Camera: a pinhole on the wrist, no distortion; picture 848 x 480 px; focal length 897.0 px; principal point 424.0 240.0 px. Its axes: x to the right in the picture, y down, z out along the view. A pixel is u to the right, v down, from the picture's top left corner.
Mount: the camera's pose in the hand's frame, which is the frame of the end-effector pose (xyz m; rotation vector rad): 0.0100 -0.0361 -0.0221 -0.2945 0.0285 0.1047
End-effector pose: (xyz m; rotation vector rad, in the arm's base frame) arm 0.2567 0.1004 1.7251 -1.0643 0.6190 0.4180
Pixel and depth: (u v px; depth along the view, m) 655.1 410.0 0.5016
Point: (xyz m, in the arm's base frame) 0.3449 0.5787 1.6388
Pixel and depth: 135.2 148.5 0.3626
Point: 0.2598 0.4146 1.8900
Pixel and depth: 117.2 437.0 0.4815
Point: 0.1344 0.5522 1.8435
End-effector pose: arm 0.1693 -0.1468 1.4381 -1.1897 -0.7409 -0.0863
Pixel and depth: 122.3 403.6 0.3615
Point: -0.0132 0.1329 1.3297
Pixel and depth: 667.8 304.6 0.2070
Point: 0.1589 0.0375 1.4689
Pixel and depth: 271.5 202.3 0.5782
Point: -0.1057 0.3362 1.4055
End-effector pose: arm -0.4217 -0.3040 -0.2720 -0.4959 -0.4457 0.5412
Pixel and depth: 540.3 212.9 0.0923
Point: -0.4342 -0.2769 -0.2073
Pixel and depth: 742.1 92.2 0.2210
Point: -0.4514 -0.1844 -0.0921
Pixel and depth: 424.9 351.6 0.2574
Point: -0.5513 -0.1768 -0.1375
